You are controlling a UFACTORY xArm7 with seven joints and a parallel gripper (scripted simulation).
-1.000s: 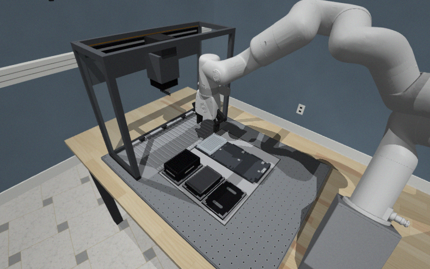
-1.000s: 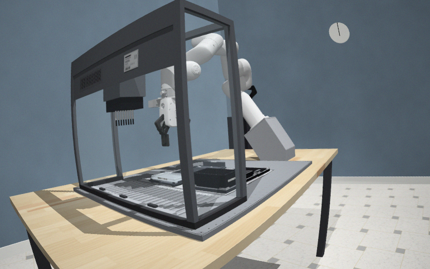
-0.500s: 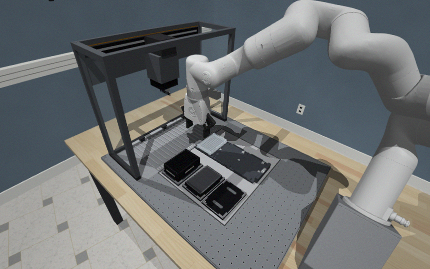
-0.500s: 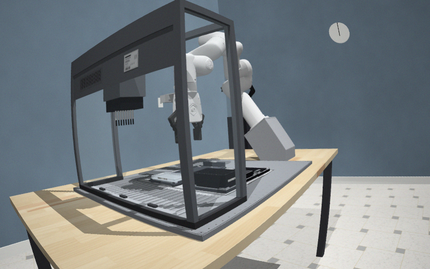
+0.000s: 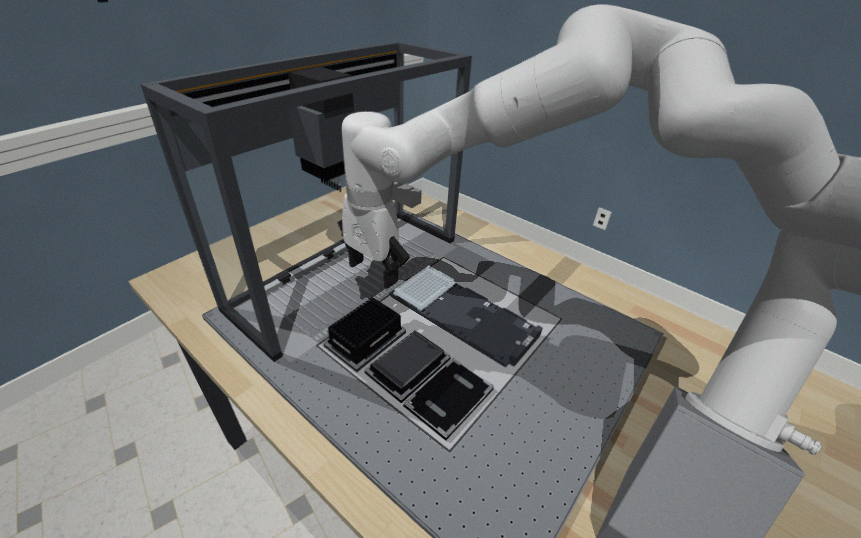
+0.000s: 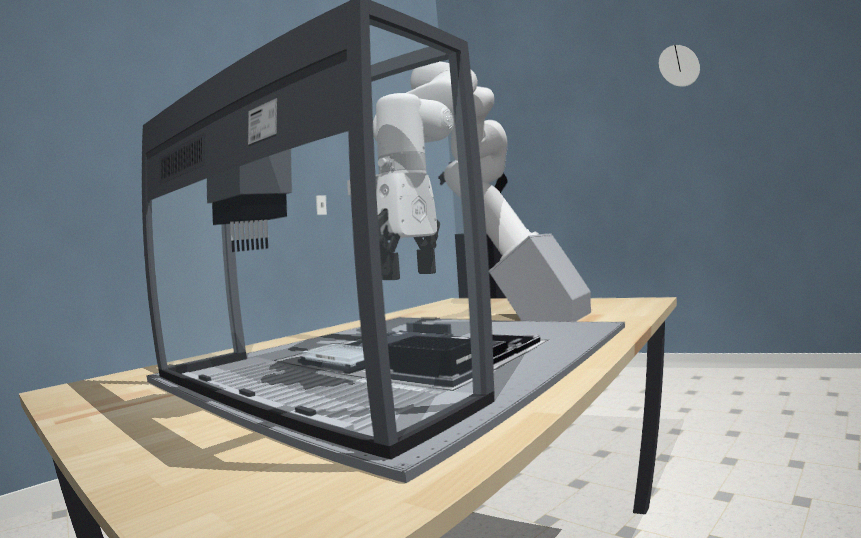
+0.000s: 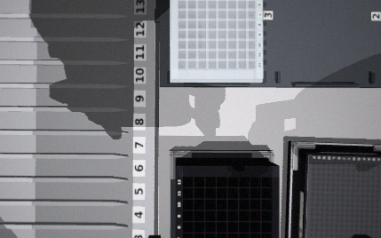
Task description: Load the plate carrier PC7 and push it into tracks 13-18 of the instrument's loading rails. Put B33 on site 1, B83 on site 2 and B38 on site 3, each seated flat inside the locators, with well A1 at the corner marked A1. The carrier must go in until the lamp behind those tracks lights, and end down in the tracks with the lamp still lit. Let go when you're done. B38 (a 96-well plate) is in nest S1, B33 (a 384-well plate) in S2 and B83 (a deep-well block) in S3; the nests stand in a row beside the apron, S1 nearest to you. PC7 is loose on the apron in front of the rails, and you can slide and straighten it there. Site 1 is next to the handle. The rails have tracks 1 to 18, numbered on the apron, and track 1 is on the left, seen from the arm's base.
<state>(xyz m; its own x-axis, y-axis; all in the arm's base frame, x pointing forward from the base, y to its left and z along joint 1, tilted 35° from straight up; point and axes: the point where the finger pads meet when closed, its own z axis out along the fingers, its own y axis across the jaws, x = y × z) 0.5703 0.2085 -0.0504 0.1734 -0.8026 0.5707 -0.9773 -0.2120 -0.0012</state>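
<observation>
Now: hand 1 cm past the nest S3, 3 cm to the right of it and 16 cm above it. Also, from my hand: carrier PC7: 7 cm behind, 18 cm to the right, 15 cm below; then 96-well plate B38: 3 cm ahead, 16 cm to the right, 15 cm below; then white corner mark: 15 cm behind, 7 cm to the right, 15 cm below.
</observation>
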